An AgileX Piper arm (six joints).
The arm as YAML. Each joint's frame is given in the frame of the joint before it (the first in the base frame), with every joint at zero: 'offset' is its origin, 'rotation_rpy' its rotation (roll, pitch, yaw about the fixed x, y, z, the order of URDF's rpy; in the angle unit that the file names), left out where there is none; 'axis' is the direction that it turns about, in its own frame. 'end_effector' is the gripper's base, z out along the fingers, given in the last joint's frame.
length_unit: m
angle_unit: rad
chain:
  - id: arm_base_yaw
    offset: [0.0, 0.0, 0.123]
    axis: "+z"
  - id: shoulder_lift
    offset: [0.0, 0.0, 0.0]
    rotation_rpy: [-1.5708, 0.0, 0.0]
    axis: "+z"
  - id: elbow
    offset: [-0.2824, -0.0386, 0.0]
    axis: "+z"
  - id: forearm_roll
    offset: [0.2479, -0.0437, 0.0]
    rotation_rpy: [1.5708, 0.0, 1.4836]
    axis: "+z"
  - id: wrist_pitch
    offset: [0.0, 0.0, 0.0]
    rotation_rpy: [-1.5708, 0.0, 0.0]
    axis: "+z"
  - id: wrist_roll
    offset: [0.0, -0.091, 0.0]
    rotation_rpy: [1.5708, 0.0, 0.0]
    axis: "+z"
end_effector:
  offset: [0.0, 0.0, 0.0]
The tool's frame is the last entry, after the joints.
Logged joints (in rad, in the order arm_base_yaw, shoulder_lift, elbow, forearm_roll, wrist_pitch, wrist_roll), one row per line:
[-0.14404 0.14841 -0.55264 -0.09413 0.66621 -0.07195]
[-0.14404 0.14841 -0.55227 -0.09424 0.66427 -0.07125]
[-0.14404 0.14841 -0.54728 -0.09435 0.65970 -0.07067]
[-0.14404 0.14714 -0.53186 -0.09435 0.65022 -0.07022]
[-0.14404 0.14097 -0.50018 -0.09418 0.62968 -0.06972]
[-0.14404 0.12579 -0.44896 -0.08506 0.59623 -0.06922]
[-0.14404 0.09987 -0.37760 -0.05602 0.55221 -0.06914]
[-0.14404 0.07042 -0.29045 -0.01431 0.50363 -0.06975]
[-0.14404 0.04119 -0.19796 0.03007 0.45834 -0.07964]
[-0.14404 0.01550 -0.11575 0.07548 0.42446 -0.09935]
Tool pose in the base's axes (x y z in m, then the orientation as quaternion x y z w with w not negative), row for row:
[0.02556 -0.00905 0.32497 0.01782 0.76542 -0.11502 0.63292]
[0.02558 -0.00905 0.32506 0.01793 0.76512 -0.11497 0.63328]
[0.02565 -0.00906 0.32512 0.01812 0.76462 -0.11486 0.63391]
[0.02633 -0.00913 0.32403 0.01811 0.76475 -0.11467 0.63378]
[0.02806 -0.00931 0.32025 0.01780 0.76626 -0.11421 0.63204]
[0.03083 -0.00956 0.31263 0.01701 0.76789 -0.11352 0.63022]
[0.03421 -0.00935 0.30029 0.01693 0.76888 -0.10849 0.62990]
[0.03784 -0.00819 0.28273 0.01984 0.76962 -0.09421 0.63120]
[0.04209 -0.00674 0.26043 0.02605 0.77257 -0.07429 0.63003]
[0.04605 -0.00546 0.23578 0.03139 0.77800 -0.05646 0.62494]
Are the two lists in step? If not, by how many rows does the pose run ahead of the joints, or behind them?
The pose runs 1 row behind the joints: the pose in row i belongs to the joints in row i - 1.
